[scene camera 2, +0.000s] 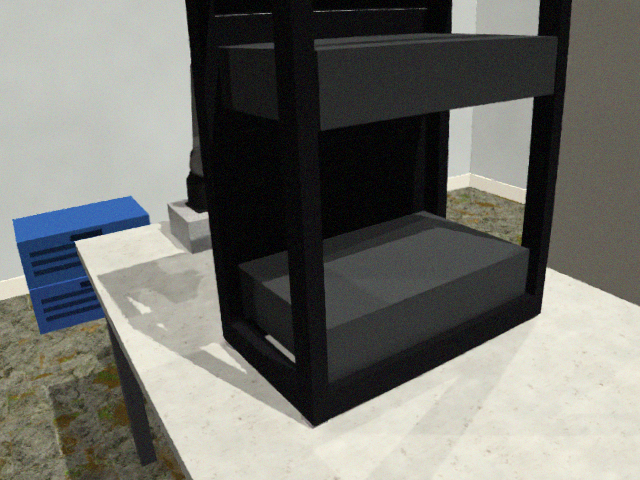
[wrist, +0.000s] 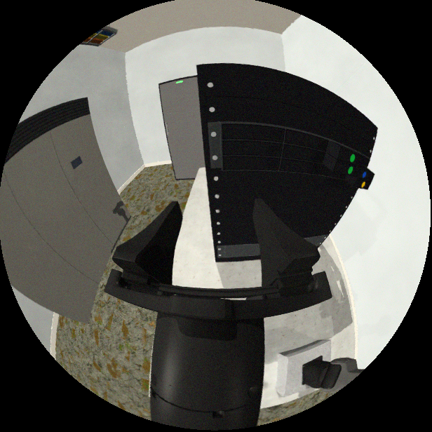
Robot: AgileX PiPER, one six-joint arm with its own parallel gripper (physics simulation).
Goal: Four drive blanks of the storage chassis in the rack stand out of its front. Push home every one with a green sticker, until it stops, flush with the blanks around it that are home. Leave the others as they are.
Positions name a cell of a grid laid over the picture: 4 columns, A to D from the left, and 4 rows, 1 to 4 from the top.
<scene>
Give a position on a black rack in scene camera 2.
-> At C2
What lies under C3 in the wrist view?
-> My gripper.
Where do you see a black rack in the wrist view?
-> C2
</scene>
